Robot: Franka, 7 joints.
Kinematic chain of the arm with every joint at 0, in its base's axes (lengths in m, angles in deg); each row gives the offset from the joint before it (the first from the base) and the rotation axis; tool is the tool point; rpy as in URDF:
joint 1: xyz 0 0 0.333 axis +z
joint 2: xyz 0 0 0 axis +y
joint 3: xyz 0 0 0.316 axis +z
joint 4: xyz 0.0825 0 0 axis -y
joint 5: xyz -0.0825 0 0.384 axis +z
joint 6: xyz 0 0 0 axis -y
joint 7: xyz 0.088 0 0 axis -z
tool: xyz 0 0 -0.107 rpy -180 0 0
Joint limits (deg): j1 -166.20..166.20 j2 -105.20..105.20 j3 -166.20..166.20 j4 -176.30..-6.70 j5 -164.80..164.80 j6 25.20..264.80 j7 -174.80..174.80
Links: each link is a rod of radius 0.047 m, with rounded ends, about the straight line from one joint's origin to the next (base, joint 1, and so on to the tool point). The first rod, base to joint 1, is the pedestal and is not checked.
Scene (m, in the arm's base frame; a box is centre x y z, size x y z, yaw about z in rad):
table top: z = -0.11
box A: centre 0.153 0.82 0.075 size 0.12 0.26 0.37 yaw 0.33
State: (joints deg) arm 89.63 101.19 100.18 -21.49 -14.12 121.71 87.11
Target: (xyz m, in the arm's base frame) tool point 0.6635 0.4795 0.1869
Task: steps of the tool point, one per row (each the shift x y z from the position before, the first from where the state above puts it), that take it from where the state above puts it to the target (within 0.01 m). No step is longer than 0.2 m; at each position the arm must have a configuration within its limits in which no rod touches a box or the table.
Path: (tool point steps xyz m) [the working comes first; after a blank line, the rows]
Joints at the target: 27.37 100.75 100.82 -6.70 -14.16 113.74 87.11
Straight joint move there: touches box A.

1: -0.0436 -0.0101 0.0572
2: -0.0256 -0.0192 0.0795
3: -0.0041 -0.0311 0.0940
4: 0.0181 -0.0462 0.0996
5: 0.0376 -0.0636 0.0952
6: 0.0513 -0.0821 0.0815
7: 0.0636 0.1127 -0.0750
8: 0.1010 0.0842 -0.0884
9: 0.1314 0.0442 -0.0936
10: 0.1503 -0.0042 -0.0903
11: 0.1542 -0.0556 -0.0791
12: 0.1423 -0.1049 -0.0613
13: 0.1149 -0.1463 -0.0385

